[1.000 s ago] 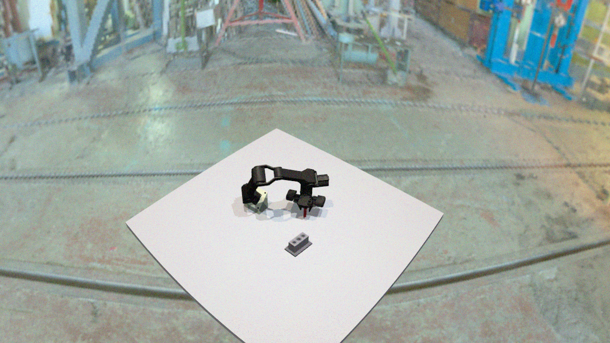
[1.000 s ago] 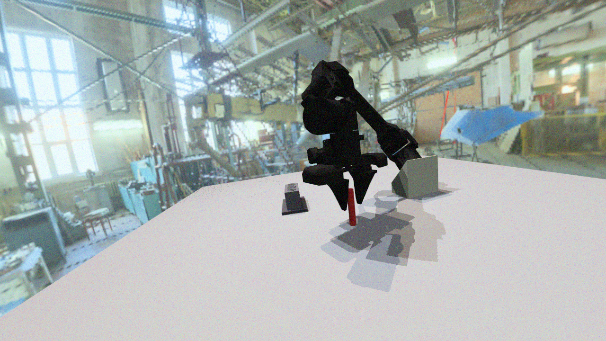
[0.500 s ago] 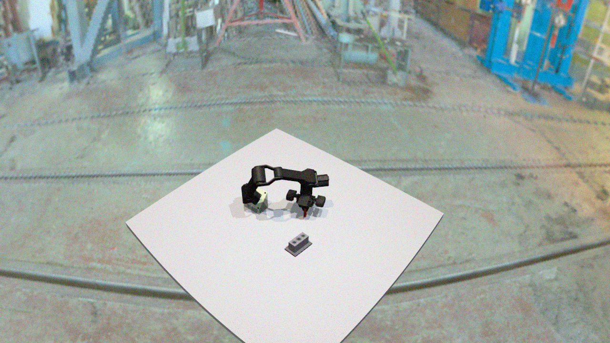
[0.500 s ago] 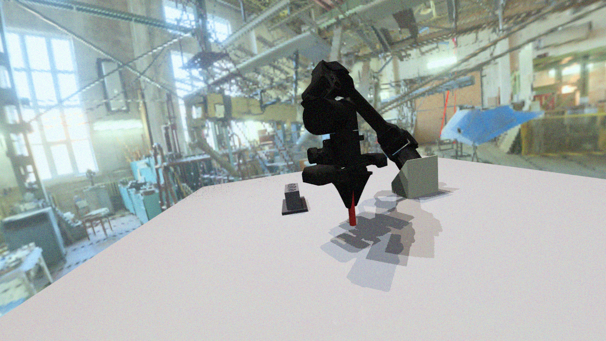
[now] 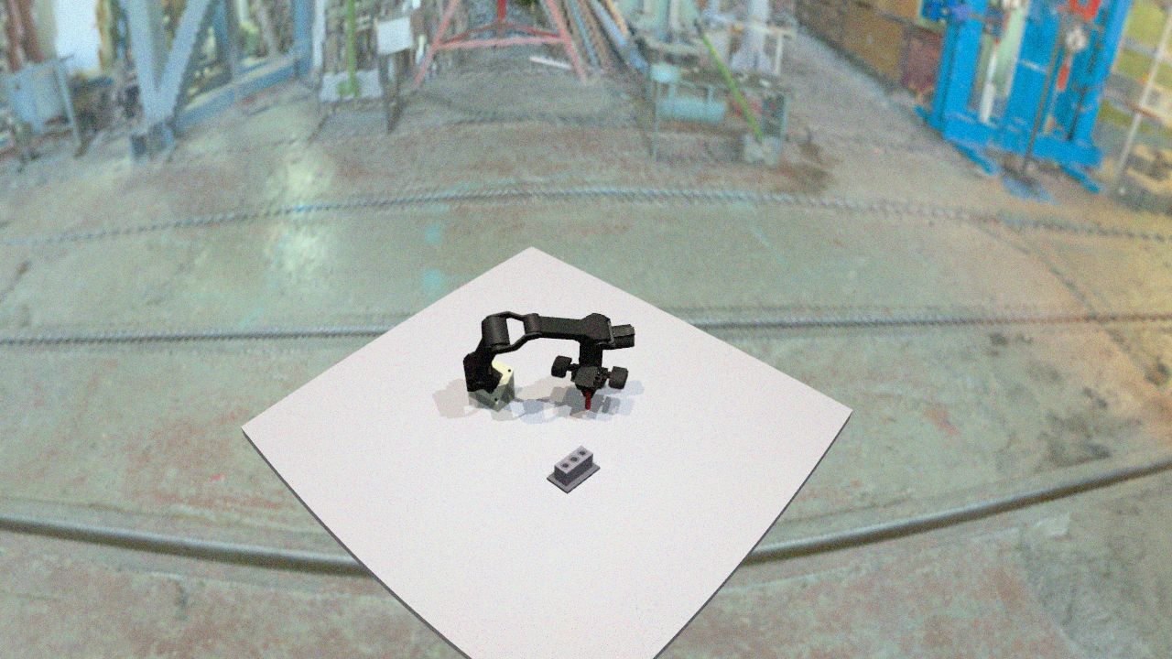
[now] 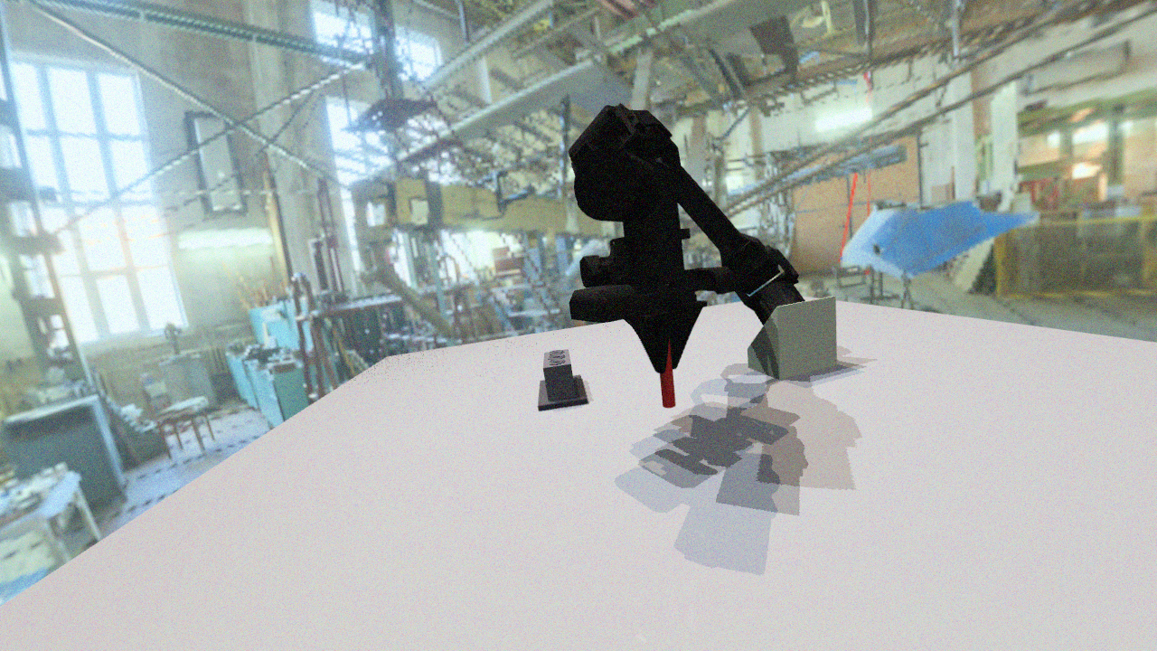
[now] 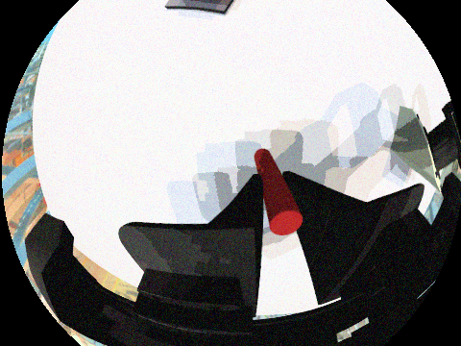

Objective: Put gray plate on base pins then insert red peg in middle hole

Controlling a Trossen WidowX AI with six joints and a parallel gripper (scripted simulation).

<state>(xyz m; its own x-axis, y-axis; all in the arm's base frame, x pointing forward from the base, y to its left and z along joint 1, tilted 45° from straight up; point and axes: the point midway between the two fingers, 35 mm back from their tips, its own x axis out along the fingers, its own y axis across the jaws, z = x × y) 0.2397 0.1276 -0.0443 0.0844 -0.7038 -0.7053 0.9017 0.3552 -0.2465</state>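
My gripper tip is now 19 cm to the left of the gray plate, 11 cm short of it and 2 cm above it. Round my gripper tip: red peg right at my gripper tip; dark base 19 cm to the right, 11 cm ahead, 6 cm below.
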